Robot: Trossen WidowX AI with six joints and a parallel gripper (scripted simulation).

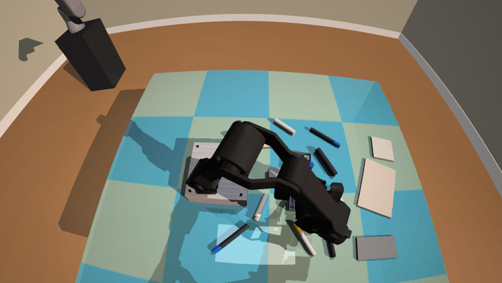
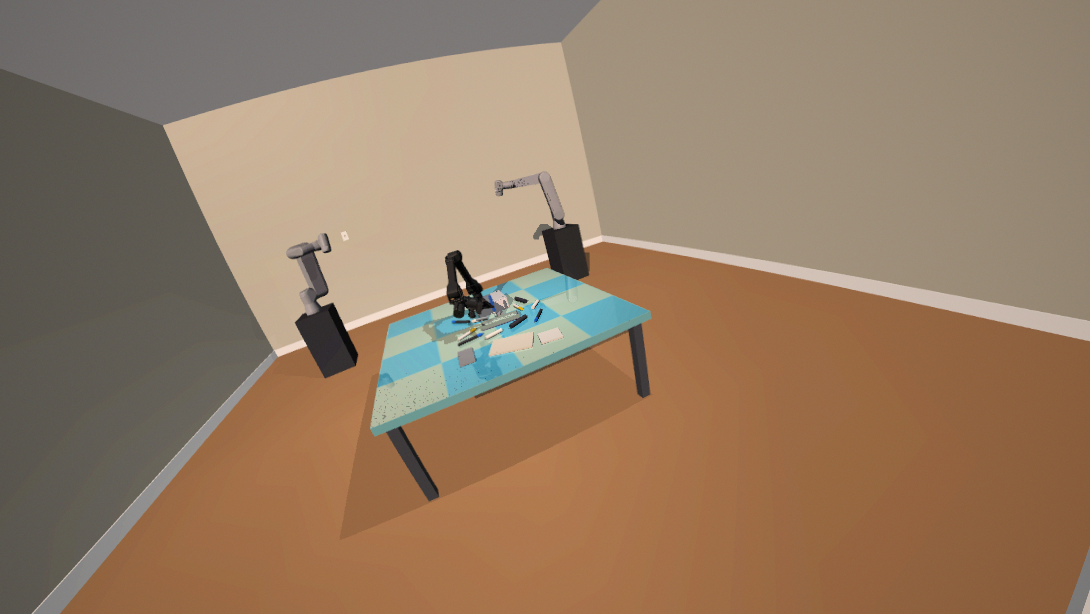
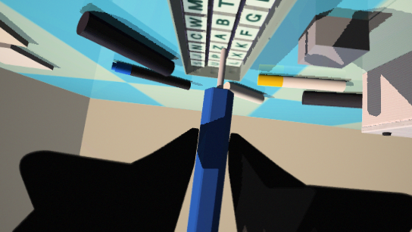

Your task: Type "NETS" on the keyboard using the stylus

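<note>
My gripper tip is 9 cm past the grey cube, 4 cm to the right of it and 9 cm above it. Round my gripper tip: stylus (1 cm below); then grey pad (25 cm ahead, 25 cm to the right, 10 cm below).
</note>
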